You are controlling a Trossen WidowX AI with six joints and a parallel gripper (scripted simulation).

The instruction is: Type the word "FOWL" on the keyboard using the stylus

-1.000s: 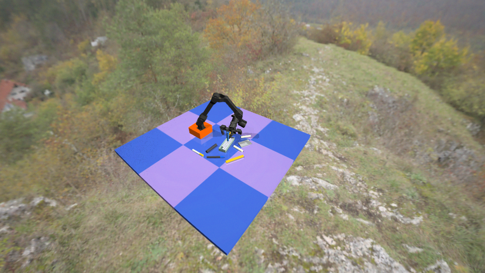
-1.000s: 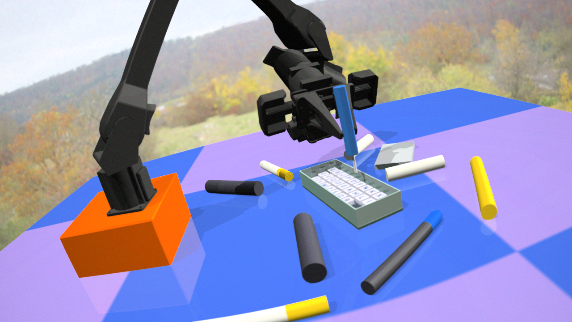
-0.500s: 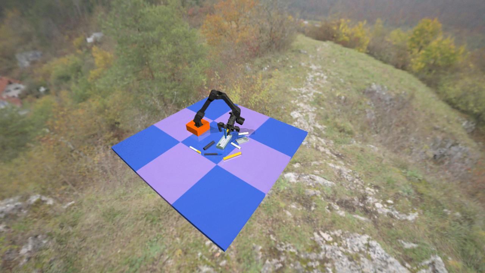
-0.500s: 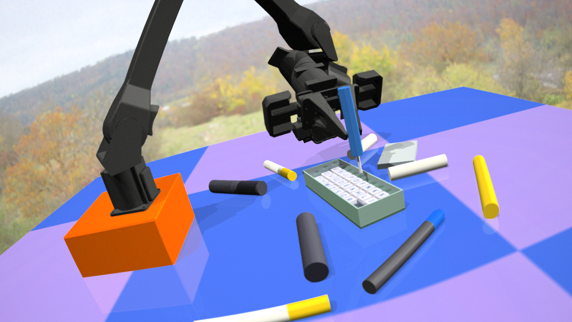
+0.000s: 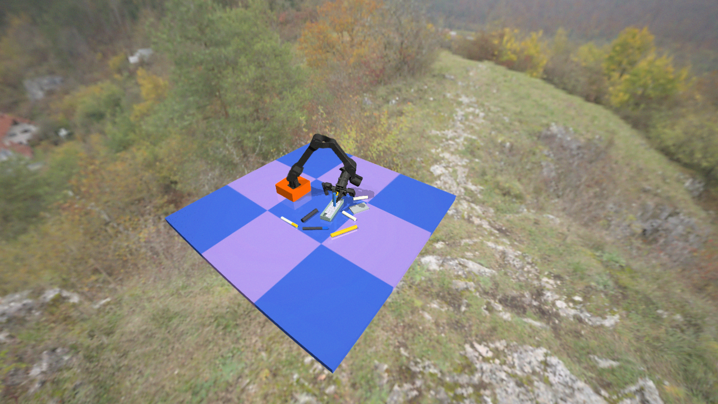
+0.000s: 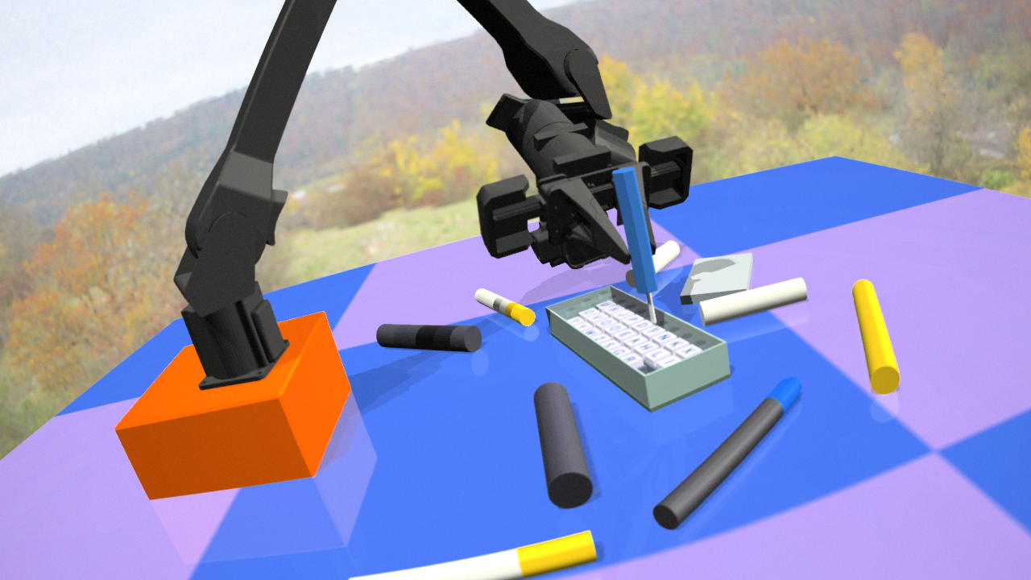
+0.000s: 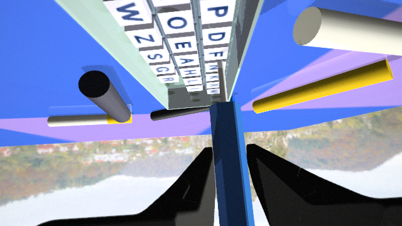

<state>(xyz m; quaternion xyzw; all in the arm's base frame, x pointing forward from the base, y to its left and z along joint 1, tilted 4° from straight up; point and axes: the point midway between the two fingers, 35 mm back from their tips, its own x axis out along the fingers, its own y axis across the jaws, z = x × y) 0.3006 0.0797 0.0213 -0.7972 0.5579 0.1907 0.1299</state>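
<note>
Right now the keyboard end wall is 6 cm below my gripper tip and 2 cm behind it. Also, from my gripper tip: blue stylus: 1 cm below; then stylus tip: 5 cm below; then grey pad: 13 cm to the left, 8 cm ahead, 7 cm below.
</note>
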